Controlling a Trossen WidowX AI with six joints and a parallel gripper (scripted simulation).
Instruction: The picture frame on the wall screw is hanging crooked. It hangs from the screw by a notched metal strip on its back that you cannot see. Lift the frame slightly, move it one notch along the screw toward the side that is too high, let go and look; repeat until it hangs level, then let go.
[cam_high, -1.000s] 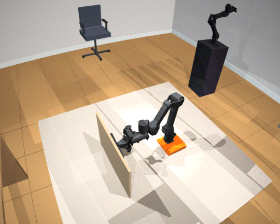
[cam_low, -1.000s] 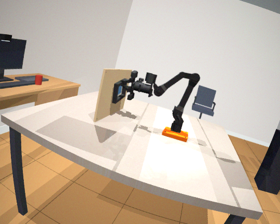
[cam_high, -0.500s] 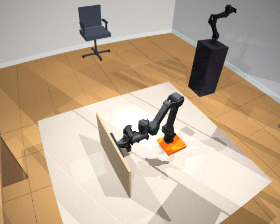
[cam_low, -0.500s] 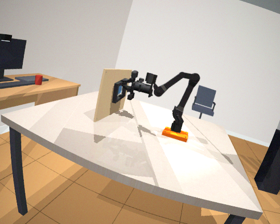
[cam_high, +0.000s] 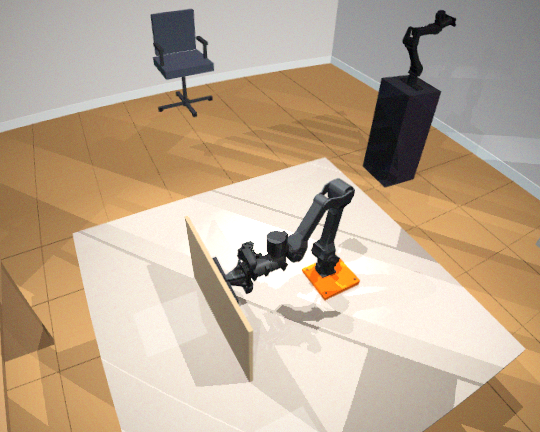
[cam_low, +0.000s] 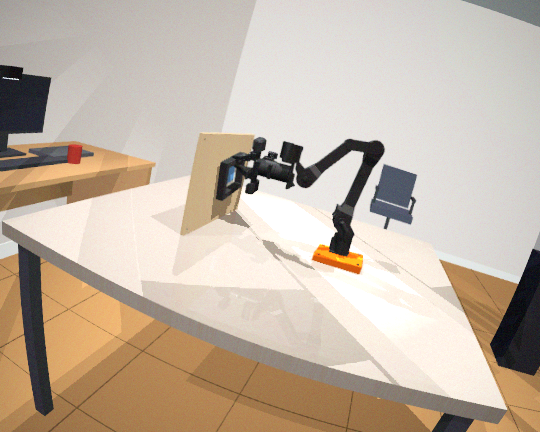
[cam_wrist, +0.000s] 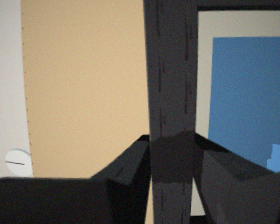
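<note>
My gripper tip is 5 cm above the picture frame and 1 cm to the left of it. From my gripper tip the other things lie so: wall board (7 cm below, 1 cm to the left, 1 cm ahead).
</note>
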